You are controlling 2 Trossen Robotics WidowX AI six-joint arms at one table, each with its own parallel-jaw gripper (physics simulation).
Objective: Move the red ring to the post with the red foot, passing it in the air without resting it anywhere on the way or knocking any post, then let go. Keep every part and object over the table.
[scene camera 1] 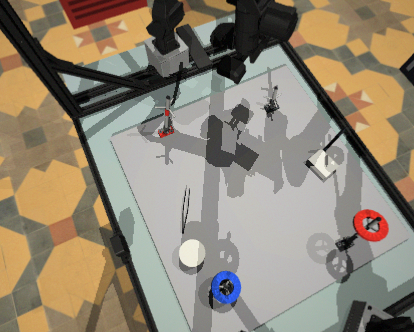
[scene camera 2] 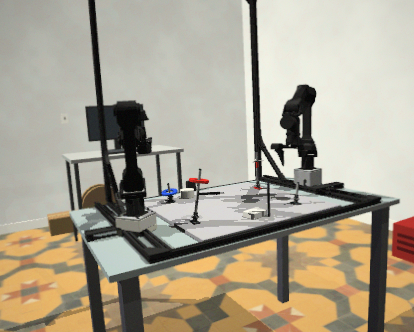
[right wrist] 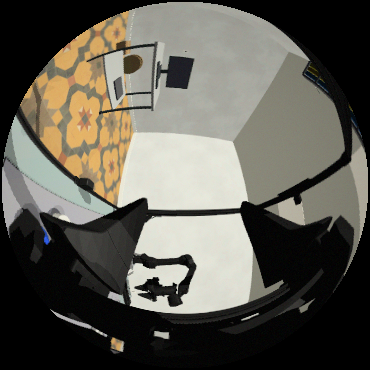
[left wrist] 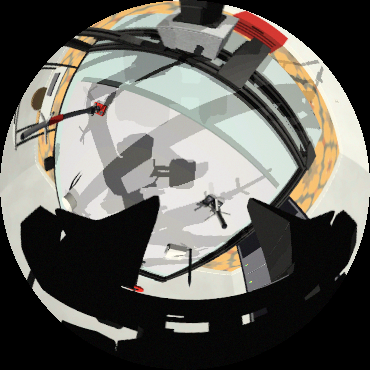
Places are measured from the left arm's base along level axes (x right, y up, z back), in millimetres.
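Pixels of known places: left gripper, fingertip midpoint: (scene camera 1: 244, 73) (scene camera 2: 292, 166) (right wrist: 135, 290) (left wrist: 205, 201); right gripper, fingertip midpoint: (scene camera 2: 149, 128) (right wrist: 196, 205); left arm's base, origin of the base link: (scene camera 1: 166, 44) (scene camera 2: 307, 168) (right wrist: 133, 258); right arm's base, origin of the base link: (scene camera 2: 135, 213).
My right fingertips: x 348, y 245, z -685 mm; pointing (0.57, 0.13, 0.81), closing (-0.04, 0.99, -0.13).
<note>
For each thing: its top centre in the pictures, then the offset to it from my right fingertips. "*": a spot on its surface instead.
- red ring, middle of its top: (scene camera 1: 372, 224) (scene camera 2: 198, 177) dy -170, dx -420, dz -50 mm
- tall grey post, surface spot: (scene camera 2: 197, 200) * dy -250, dx -422, dz -62 mm
- black foot, surface spot: (scene camera 1: 344, 243) * dy -305, dx -404, dz -68 mm
- post with the red foot, surface spot: (left wrist: 100, 108) (scene camera 1: 169, 129) (scene camera 2: 259, 187) * dy -323, dx -215, dz +473 mm
- blue ring, middle of its top: (scene camera 1: 226, 287) (scene camera 2: 169, 190) dy -274, dx -93, dz +25 mm
- white cylinder, middle of its top: (scene camera 1: 192, 252) (left wrist: 66, 204) (scene camera 2: 187, 189) dy -295, dx -72, dz +135 mm
- white block, middle of its top: (scene camera 1: 323, 162) (left wrist: 174, 254) (scene camera 2: 254, 210) dy -310, dx -517, dz +127 mm
- thin black rod, middle of its top: (scene camera 2: 268, 178) dy -190, dx -559, dz +156 mm
- bare post, surface spot: (left wrist: 216, 206) (scene camera 1: 269, 97) * dy -290, dx -516, dz +376 mm
The red ring (scene camera 1: 358, 225) (scene camera 2: 204, 181) sits around the upper part of a tall grey post (scene camera 2: 197, 200) with a black foot (scene camera 1: 344, 243). A sliver of the ring shows in the left wrist view (left wrist: 138, 288). The post with the red foot (scene camera 1: 166, 132) (scene camera 2: 257, 187) (left wrist: 100, 108) stands upright with no ring around it. My left gripper (scene camera 2: 276, 154) (left wrist: 205, 201) is open and empty, high above the table near its own base, far from the red ring. My right gripper (right wrist: 196, 205) is open and empty, raised and facing the walls; its fingertips are hard to see in scene camera 2.
A blue ring (scene camera 1: 216, 287) (scene camera 2: 163, 192) surrounds a short post, near a white cylinder (scene camera 1: 192, 253) (scene camera 2: 187, 193). A white block (scene camera 1: 321, 165) (scene camera 2: 254, 214) lies by a thin black rod (scene camera 2: 269, 200). A bare post (scene camera 1: 272, 105) (left wrist: 216, 206) has a black foot. A thin black loop (scene camera 1: 183, 215) lies nearby.
</note>
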